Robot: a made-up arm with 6 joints. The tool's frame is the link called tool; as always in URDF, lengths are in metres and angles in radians.
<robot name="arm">
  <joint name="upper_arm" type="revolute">
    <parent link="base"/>
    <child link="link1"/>
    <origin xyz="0 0 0.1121"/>
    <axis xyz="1 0 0"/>
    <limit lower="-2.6" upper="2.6"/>
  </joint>
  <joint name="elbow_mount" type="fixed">
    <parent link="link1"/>
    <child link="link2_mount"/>
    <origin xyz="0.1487 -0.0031 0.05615"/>
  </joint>
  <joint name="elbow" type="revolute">
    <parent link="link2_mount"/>
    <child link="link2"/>
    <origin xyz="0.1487 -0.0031 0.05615"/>
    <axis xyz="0 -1 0"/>
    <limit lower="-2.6" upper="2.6"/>
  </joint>
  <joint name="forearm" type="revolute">
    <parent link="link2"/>
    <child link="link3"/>
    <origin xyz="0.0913 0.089 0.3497"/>
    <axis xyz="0 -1 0"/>
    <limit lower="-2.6" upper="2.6"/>
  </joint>
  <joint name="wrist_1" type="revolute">
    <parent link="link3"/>
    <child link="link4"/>
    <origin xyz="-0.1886 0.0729 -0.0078"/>
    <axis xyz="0 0 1"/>
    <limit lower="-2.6" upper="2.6"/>
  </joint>
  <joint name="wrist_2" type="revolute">
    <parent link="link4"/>
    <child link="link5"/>
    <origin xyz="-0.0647 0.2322 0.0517"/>
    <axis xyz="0 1 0"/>
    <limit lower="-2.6" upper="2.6"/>
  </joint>
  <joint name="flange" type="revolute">
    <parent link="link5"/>
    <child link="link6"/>
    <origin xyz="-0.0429 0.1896 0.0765"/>
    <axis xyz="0 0 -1"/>
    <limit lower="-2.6" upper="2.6"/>
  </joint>
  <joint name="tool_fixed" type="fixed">
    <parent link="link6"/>
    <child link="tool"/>
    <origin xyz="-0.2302 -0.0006 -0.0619"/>
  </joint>
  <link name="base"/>
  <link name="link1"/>
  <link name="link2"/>
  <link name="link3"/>
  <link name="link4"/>
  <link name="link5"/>
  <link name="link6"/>
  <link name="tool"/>
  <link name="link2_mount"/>
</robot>
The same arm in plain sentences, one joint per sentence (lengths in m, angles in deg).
The arm has six revolute joints in a row. What follows holds with every joint at zero, and every direction is one of the base frame's.
Joint 1 sits 0.1121 m along +z from the base frame's origin and rotates about +x, from -148.97 to 148.97 deg.
Joint 2 sits 0.2974 m along +x and 0.0062 m along -y and 0.1123 m along +z from joint 1 and rotates about -y, from -148.97 to 148.97 deg.
Joint 3 sits 0.0913 m along +x and 0.0890 m along +y and 0.3497 m along +z from joint 2 and rotates about -y, from -148.97 to 148.97 deg.
Joint 4 sits 0.1886 m along -x and 0.0729 m along +y and 0.0078 m along -z from joint 3 and rotates about +z, from -148.97 to 148.97 deg.
Joint 5 sits 0.0647 m along -x and 0.2322 m along +y and 0.0517 m along +z from joint 4 and rotates about +y, from -148.97 to 148.97 deg.
Joint 6 sits 0.0429 m along -x and 0.1896 m along +y and 0.0765 m along +z from joint 5 and rotates about -z, from -148.97 to 148.97 deg.
The tool frame, which is the frame that the pose is given for, sits 0.2302 m along -x and 0.0006 m along -y and 0.0619 m along -z from joint 6; its axes are parallel to the base frame's.

